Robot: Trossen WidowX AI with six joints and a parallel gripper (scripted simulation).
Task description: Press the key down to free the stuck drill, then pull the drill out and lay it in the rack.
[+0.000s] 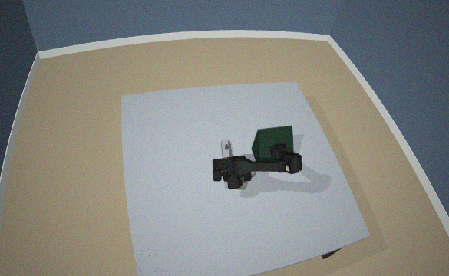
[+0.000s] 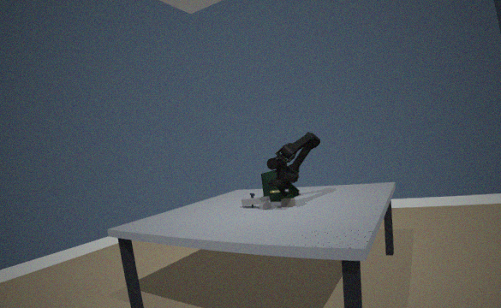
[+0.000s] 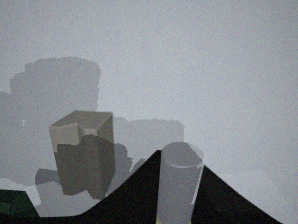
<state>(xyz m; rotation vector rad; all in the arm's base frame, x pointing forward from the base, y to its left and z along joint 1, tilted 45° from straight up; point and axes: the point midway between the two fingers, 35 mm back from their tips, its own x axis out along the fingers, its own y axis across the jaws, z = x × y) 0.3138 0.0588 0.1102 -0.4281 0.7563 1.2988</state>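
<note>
My gripper tip is 80 mm past the rack, 50 mm above it and 10 mm to the left of it. The rest, counted from my gripper tip: block: 190 mm to the right, 50 mm behind, 30 mm below; then drill: 40 mm to the right, 30 mm above, 10 mm behind; then dark blue key: 220 mm to the right, 60 mm behind, 20 mm below.
</note>
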